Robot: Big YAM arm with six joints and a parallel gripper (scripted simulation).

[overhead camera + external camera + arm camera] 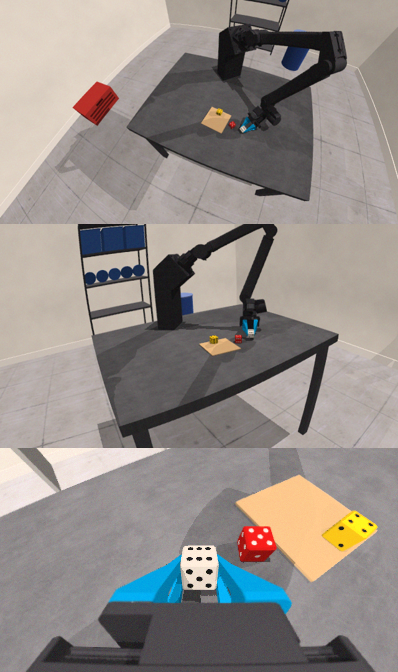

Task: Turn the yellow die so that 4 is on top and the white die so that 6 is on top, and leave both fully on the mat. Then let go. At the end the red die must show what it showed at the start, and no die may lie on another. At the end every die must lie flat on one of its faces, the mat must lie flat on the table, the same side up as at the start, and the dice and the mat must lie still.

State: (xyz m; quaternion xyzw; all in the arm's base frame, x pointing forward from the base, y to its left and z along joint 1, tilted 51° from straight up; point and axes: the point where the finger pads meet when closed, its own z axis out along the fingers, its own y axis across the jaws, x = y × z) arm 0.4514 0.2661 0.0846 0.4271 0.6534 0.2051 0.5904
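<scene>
My hand is 70 mm to the left of the red die, 10 mm short of it and 10 mm above it. Round my hand: tan mat 170 mm to the right, 30 mm below, 30 mm ahead; then white die right at my hand; then yellow die 180 mm to the right, 20 mm behind, 10 mm below.
</scene>
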